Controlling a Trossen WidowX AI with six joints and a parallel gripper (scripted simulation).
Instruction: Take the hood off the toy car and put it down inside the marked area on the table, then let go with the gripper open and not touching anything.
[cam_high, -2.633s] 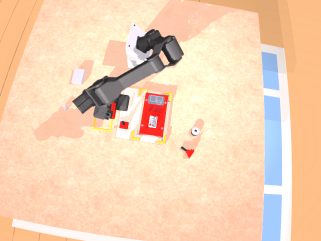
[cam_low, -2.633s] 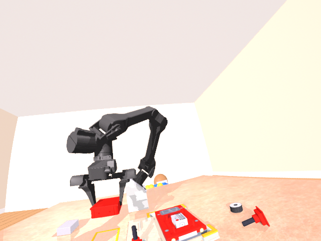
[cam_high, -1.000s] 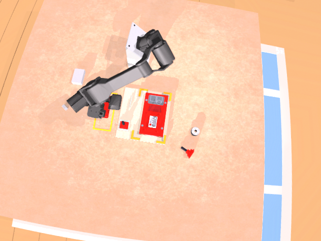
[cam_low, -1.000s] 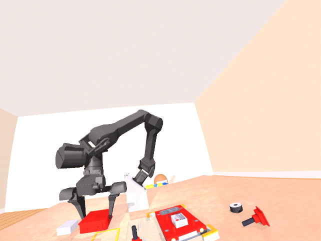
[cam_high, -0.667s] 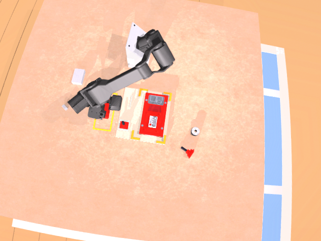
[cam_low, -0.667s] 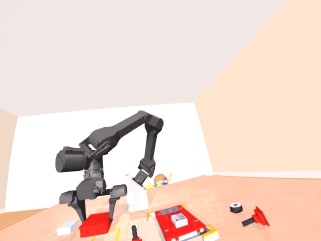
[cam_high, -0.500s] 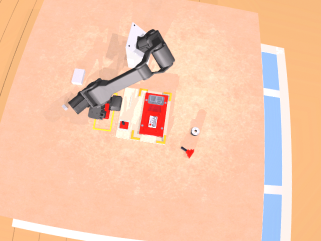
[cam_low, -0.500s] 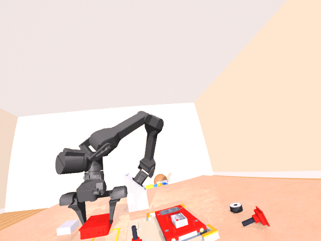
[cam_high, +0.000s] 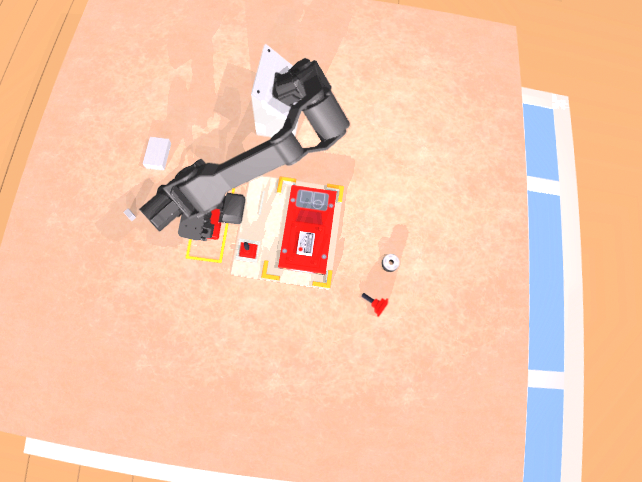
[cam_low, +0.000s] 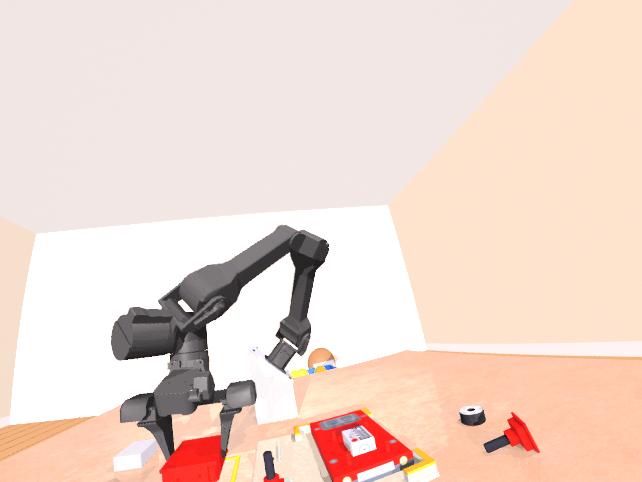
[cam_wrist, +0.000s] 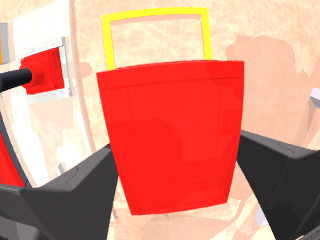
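Right now my gripper tip is 6 cm short of the black peg, 10 cm to the right of it and 1 cm above it. Round my gripper tip: hood: 1 cm above.
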